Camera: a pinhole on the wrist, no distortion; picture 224 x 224 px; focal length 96.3 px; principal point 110.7 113.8 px. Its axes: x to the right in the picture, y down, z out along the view. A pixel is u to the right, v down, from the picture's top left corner.
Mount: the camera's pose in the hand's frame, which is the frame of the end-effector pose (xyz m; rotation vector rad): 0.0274 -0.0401 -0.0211 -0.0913 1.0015 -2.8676
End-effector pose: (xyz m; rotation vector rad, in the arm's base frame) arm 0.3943 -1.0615 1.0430 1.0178 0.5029 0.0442
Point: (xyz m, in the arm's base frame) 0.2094 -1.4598 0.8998
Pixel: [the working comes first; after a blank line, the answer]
In the camera's frame: 0.2830 0.1092 0.3378

191 145
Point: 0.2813 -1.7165 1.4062
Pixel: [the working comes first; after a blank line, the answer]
In the camera's frame: 0.4550 -0.4147 0.4907

200 32
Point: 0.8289 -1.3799 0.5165
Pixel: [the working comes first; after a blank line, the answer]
In the camera's frame: -0.4094 0.2608 0.5241

35 162
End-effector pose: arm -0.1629 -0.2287 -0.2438 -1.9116 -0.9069 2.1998
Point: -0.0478 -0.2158 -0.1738
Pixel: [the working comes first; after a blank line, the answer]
In the camera's frame: 0.1011 0.0222 -0.0973

behind the camera
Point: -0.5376 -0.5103 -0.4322
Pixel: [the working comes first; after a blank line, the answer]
In the camera's frame: -0.1120 -0.4751 0.2200

outside the picture
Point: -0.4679 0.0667 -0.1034
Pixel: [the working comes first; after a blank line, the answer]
In the camera's frame: 0.0037 0.1616 0.3847

112 154
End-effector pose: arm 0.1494 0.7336 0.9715 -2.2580 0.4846 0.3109
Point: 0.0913 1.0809 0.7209
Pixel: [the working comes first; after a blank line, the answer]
In the camera's frame: 0.0794 -0.2988 0.3356

133 28
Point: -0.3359 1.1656 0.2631
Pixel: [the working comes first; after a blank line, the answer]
In the camera's frame: 0.2709 -0.9007 0.3537

outside the picture
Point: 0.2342 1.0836 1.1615
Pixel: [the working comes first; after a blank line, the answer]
In the camera's frame: 0.1487 0.1588 0.3177

156 162
